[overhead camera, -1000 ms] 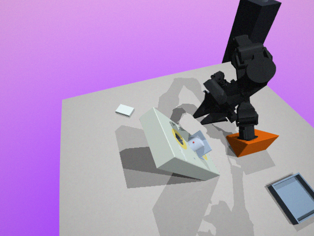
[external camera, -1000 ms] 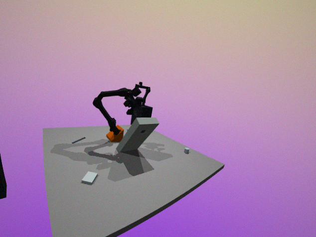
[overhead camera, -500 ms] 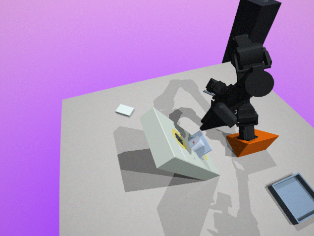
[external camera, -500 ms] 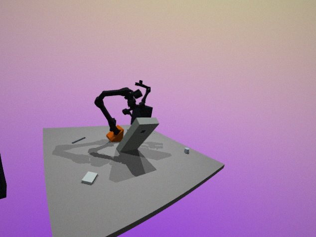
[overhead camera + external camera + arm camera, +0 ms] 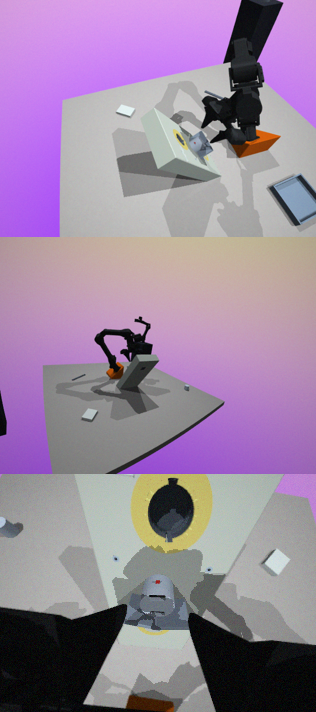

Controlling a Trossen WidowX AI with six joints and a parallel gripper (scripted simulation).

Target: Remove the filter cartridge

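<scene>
My gripper tip is 2 cm short of the round grey filter cartridge and 4 cm above it. Also, from my gripper tip: pale green service panel: 6 cm ahead, 1 cm to the right, 6 cm below; then white flat block: 18 cm ahead, 44 cm to the right, 23 cm below; then blue-grey tray: 29 cm behind, 31 cm to the left, 23 cm below.
</scene>
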